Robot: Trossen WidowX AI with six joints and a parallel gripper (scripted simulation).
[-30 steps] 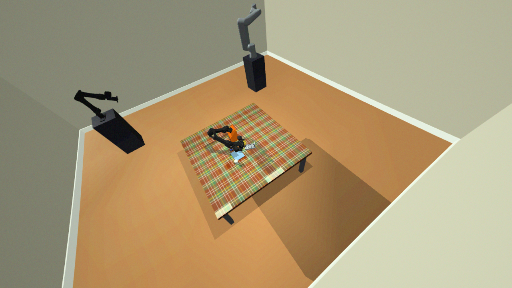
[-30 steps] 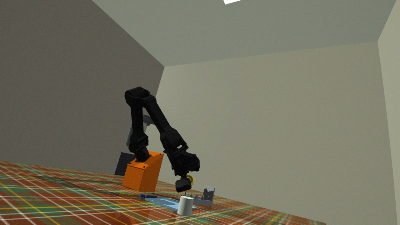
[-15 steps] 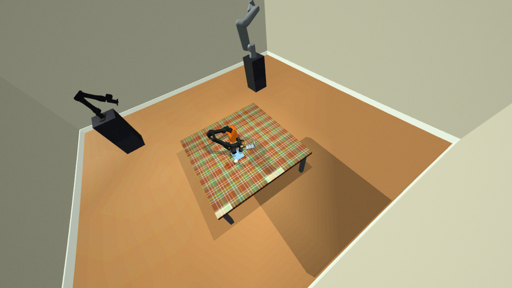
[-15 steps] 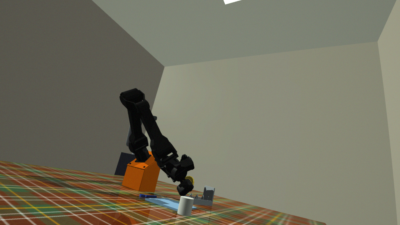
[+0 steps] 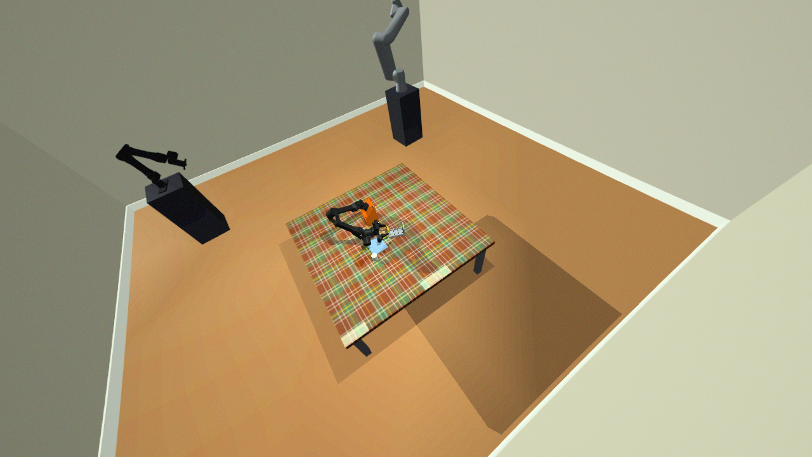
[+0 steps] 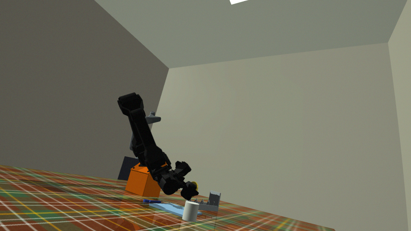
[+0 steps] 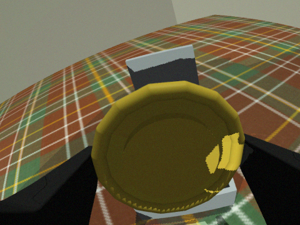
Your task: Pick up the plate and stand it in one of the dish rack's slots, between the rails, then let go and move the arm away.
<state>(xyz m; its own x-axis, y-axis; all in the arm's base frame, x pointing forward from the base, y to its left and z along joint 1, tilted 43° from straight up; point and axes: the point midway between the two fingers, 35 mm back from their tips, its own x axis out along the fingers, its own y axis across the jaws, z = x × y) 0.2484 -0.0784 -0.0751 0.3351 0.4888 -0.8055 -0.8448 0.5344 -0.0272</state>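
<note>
Right now my gripper tip is 3 cm short of the grey dish rack, 5 cm to the right of it and 5 cm above it. From my gripper tip the other things lie so: yellow plate: 1 cm to the right; then blue spoon: 10 cm behind, 15 cm to the right, 7 cm below; then light blue mat: 2 cm ahead, 14 cm to the right, 7 cm below.
</note>
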